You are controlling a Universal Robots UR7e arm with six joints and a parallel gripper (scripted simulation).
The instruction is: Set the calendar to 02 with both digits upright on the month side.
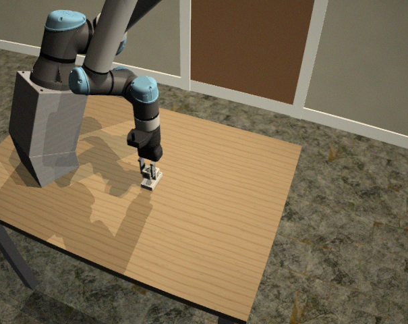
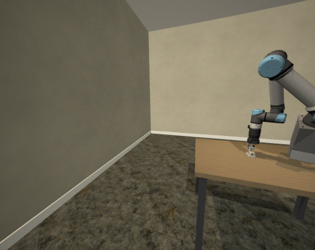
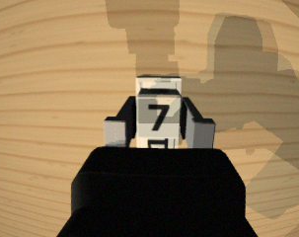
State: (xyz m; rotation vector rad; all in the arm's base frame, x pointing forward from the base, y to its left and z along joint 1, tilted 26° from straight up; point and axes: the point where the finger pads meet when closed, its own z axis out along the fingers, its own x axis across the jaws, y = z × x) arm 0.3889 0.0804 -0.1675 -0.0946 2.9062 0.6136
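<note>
My gripper is now 2 cm to the right of the calendar tray and 6 cm above it. Round my hand: digit cube: 1 cm below.
</note>
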